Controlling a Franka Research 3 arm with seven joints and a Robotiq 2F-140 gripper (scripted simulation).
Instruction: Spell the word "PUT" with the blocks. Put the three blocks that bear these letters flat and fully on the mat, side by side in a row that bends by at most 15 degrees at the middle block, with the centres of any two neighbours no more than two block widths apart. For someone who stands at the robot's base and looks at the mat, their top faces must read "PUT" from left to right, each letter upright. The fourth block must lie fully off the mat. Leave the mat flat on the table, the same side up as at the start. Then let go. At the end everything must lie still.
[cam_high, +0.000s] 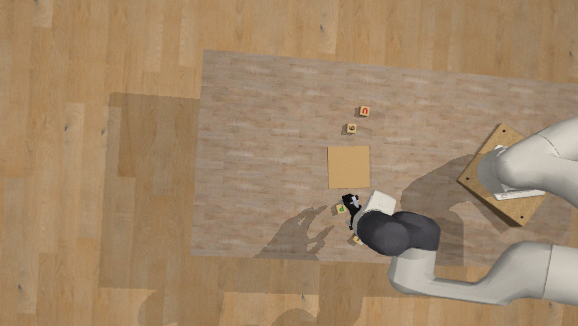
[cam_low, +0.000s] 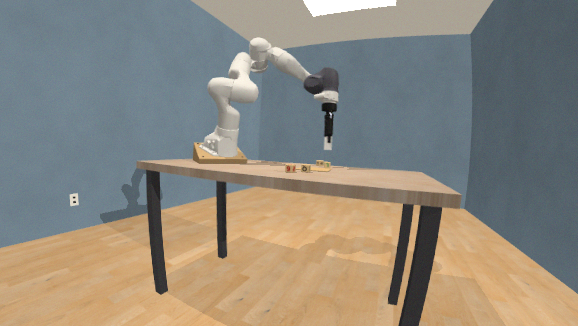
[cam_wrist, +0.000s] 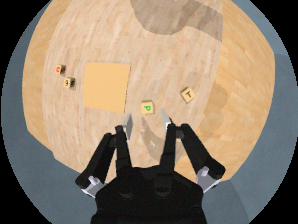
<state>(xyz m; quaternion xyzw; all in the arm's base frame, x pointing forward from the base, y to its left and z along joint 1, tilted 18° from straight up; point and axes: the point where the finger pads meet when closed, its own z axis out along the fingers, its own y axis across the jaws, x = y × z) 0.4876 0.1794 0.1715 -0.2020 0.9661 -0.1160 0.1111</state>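
The green P block is 110 mm below my hand. From my hand the other things lie so: T block: 110 mm below, 100 mm to the left, 60 mm behind; block marked 6: 260 mm to the right, 110 mm below, 20 mm behind; tan mat: 130 mm to the right, 120 mm below, 20 mm behind.
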